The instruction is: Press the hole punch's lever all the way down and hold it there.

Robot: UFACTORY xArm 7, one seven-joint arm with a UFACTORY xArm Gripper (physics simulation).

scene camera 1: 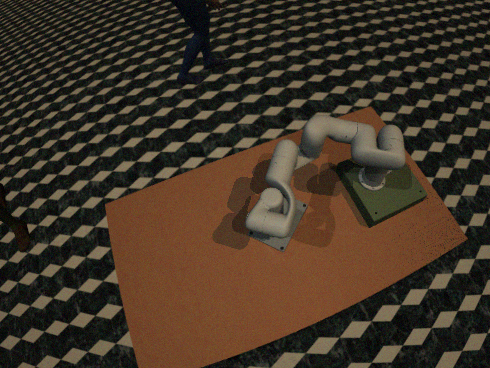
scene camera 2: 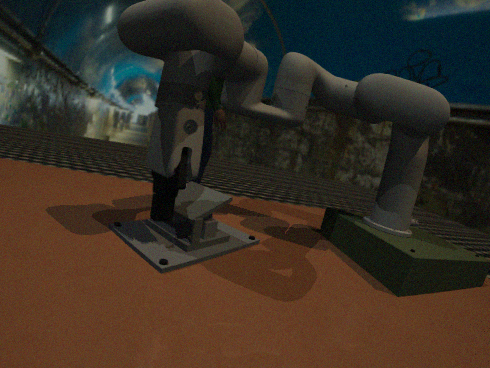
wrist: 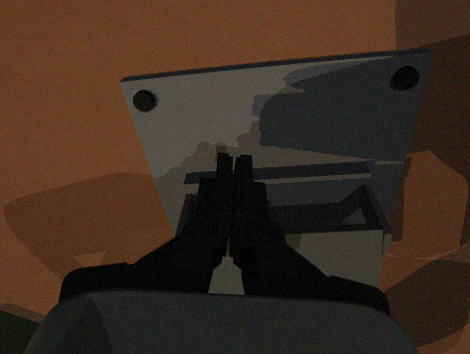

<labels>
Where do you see a lever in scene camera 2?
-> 196, 201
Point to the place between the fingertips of the gripper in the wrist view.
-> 231, 176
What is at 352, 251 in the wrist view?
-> A lever.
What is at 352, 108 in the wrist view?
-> A base plate.
</labels>
